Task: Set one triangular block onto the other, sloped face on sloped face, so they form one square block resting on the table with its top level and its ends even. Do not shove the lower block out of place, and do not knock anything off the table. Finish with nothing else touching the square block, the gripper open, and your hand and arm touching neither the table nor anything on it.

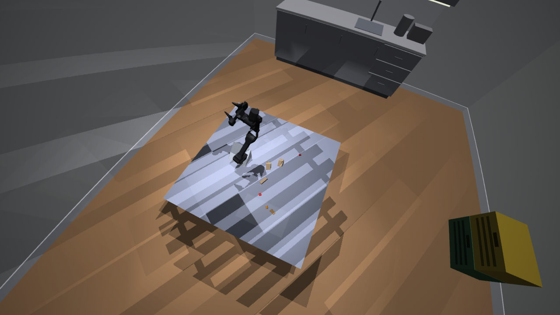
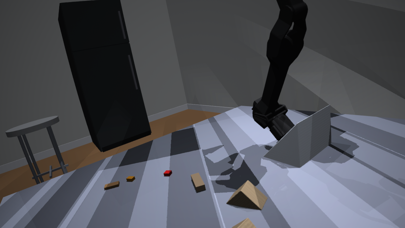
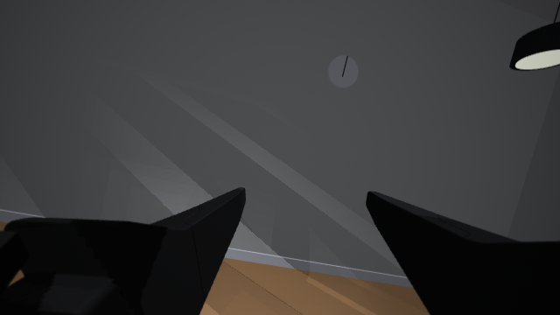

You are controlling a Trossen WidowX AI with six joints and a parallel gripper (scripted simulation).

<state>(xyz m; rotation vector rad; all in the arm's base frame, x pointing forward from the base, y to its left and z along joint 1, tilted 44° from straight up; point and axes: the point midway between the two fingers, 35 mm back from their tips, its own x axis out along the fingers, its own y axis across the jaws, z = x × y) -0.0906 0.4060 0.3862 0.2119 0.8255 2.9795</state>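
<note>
The light plank lies 360 mm ahead of my gripper tip, 120 mm to the right of it and 640 mm below it. From my gripper tip the other things lie so: orange cube 520 mm ahead, 310 mm to the right, 640 mm below; small brown plank 580 mm ahead, 310 mm to the right, 640 mm below.
</note>
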